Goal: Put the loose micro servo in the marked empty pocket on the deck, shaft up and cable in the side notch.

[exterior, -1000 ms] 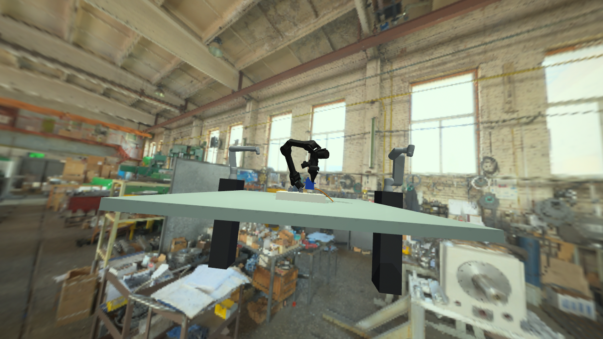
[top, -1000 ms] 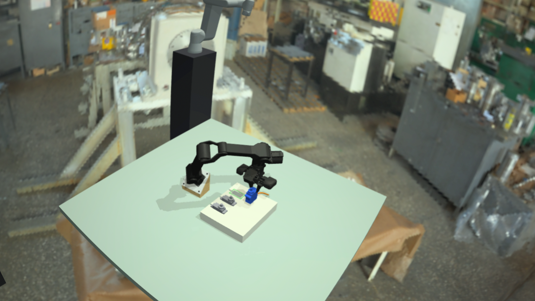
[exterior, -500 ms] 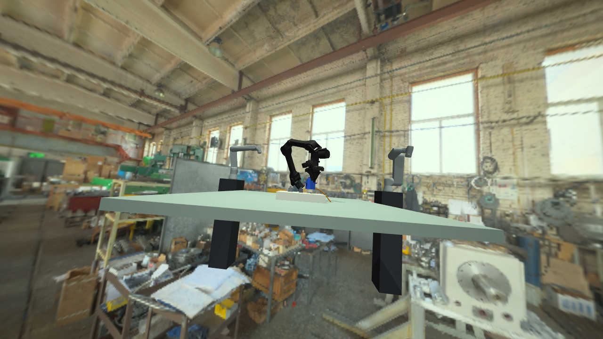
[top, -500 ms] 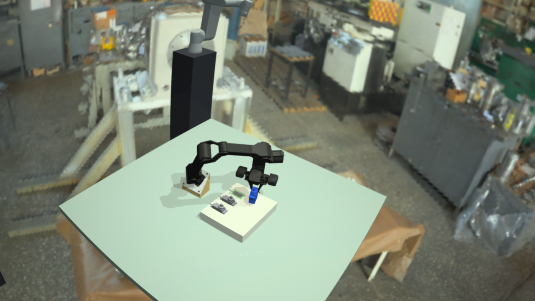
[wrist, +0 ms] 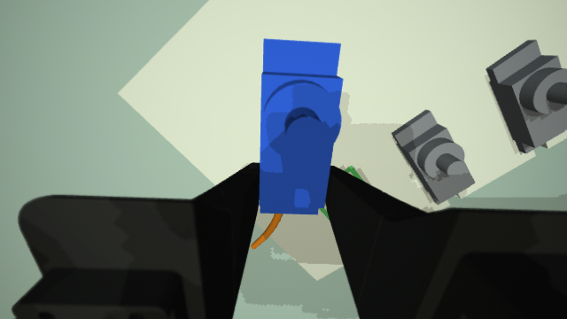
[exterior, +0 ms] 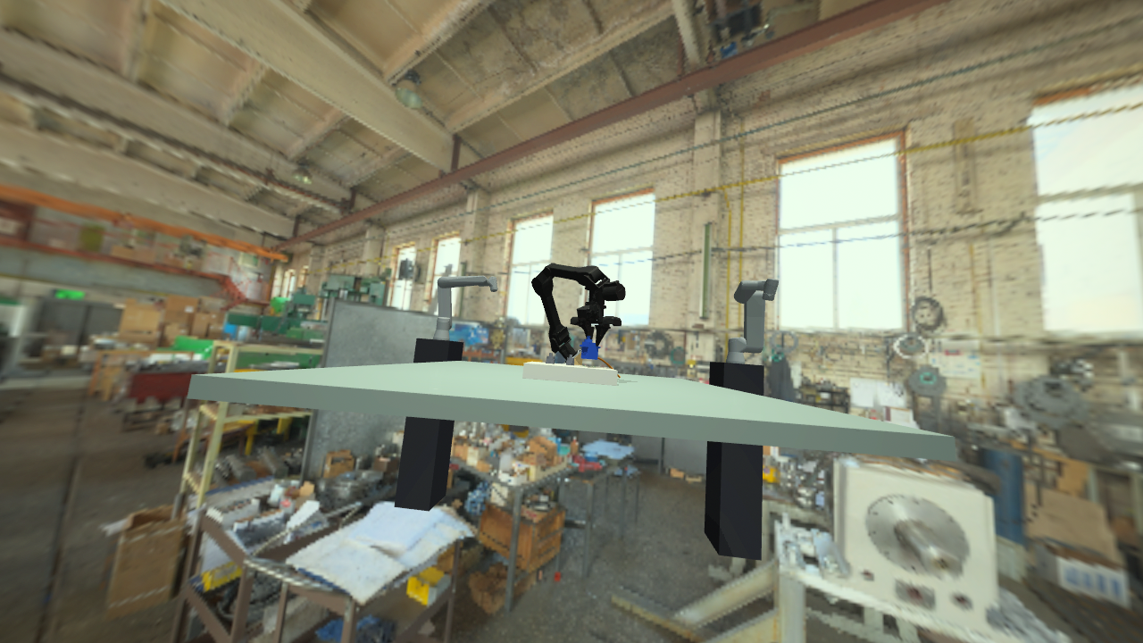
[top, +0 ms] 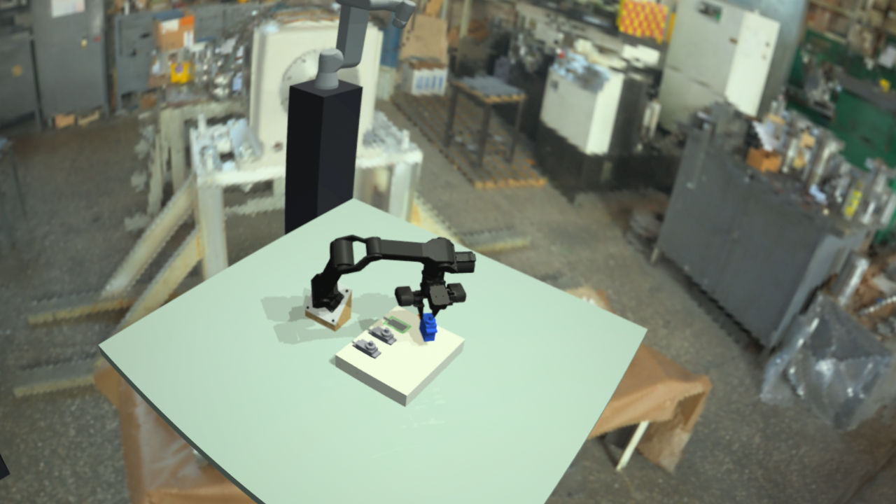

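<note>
Now: the deck 100 mm below my gripper tip, 70 mm to the right of it and 20 mm ahead of it.
</note>
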